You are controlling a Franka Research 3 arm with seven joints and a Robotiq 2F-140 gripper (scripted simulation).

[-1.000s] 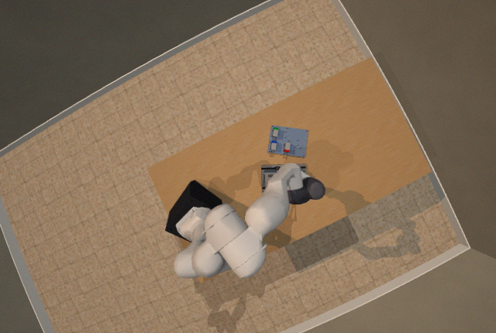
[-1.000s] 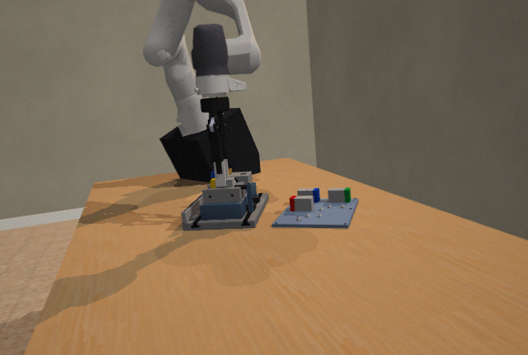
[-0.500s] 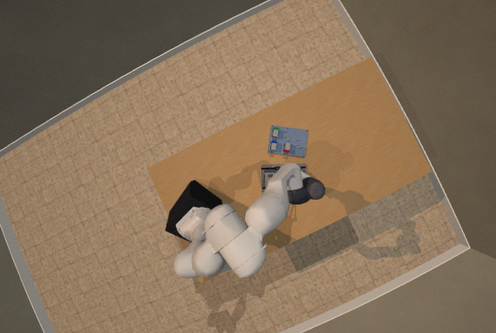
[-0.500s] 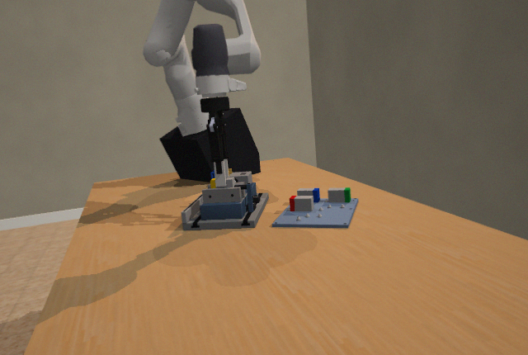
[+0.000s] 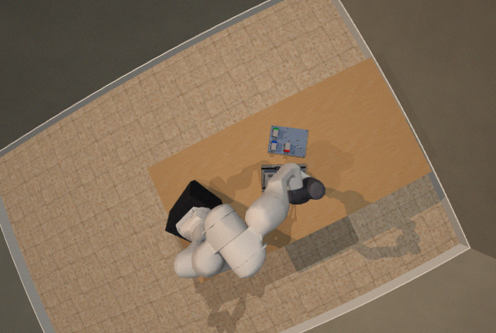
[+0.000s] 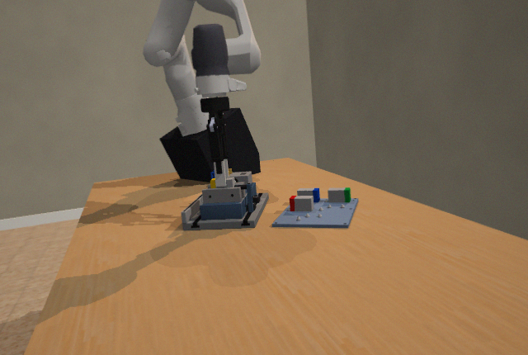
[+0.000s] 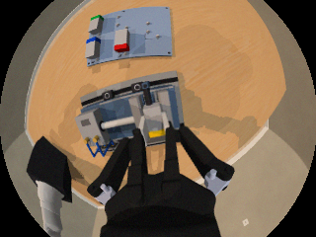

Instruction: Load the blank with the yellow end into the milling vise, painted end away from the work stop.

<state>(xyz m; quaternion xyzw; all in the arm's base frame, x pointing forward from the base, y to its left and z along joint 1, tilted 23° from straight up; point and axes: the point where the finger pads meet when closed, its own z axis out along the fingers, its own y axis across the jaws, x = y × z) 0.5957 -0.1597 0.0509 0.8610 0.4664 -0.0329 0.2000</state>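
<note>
Right now my hand is 40 mm above the yellow-ended blank. Round my hand: infeed plate 110 mm ahead, 230 mm to the left, 130 mm below; red-ended blank 80 mm ahead, 200 mm to the left, 110 mm below; blue-ended blank 20 mm ahead, 260 mm to the left, 110 mm below.
</note>
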